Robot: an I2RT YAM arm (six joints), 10 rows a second.
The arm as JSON. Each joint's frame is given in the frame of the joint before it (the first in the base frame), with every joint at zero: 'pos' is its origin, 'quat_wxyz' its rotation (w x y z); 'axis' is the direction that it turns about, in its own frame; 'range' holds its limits. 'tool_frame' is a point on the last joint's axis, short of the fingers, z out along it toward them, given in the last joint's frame.
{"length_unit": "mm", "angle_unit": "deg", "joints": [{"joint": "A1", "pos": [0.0, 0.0, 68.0], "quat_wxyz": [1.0, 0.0, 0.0, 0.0], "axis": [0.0, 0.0, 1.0], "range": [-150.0, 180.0]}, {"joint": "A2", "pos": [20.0, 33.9, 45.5], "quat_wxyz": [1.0, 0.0, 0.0, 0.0], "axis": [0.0, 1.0, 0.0], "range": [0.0, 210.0]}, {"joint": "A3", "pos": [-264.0, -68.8, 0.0], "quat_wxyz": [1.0, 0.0, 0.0, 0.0], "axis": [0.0, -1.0, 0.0], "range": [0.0, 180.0]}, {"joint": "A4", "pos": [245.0, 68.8, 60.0], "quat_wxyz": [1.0, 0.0, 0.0, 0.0], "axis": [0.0, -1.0, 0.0], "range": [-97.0, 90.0]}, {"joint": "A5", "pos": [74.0, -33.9, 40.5], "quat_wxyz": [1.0, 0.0, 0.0, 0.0], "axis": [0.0, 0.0, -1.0], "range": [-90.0, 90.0]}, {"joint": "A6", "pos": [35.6, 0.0, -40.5], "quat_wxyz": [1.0, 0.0, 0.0, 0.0], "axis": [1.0, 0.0, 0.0], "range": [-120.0, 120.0]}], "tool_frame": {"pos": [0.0, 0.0, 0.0], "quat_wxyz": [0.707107, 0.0, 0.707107, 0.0]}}
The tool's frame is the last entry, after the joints.
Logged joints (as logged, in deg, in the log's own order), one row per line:
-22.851, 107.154, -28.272, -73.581, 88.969, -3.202
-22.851, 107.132, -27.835, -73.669, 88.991, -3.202
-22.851, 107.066, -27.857, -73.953, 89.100, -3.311
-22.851, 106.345, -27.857, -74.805, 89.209, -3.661
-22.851, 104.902, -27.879, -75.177, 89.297, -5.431
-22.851, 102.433, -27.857, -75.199, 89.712, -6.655
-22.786, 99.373, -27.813, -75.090, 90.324, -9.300
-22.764, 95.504, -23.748, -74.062, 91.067, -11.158
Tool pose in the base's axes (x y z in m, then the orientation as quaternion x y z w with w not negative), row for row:
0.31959, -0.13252, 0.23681, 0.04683, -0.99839, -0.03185, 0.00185
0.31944, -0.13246, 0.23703, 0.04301, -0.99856, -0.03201, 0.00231
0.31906, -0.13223, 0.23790, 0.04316, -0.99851, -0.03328, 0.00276
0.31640, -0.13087, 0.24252, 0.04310, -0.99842, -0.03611, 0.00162
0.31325, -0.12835, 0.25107, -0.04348, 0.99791, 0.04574, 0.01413
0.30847, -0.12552, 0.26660, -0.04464, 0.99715, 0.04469, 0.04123
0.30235, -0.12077, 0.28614, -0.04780, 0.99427, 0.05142, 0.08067
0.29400, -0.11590, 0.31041, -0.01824, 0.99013, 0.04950, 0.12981
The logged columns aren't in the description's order. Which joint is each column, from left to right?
Columns, left to right: A1, A2, A6, A4, A3, A5.
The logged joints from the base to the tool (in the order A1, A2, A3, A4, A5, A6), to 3 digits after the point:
-22.851, 107.154, 88.969, -73.581, -3.202, -28.272
-22.851, 107.132, 88.991, -73.669, -3.202, -27.835
-22.851, 107.066, 89.100, -73.953, -3.311, -27.857
-22.851, 106.345, 89.209, -74.805, -3.661, -27.857
-22.851, 104.902, 89.297, -75.177, -5.431, -27.879
-22.851, 102.433, 89.712, -75.199, -6.655, -27.857
-22.786, 99.373, 90.324, -75.090, -9.300, -27.813
-22.764, 95.504, 91.067, -74.062, -11.158, -23.748

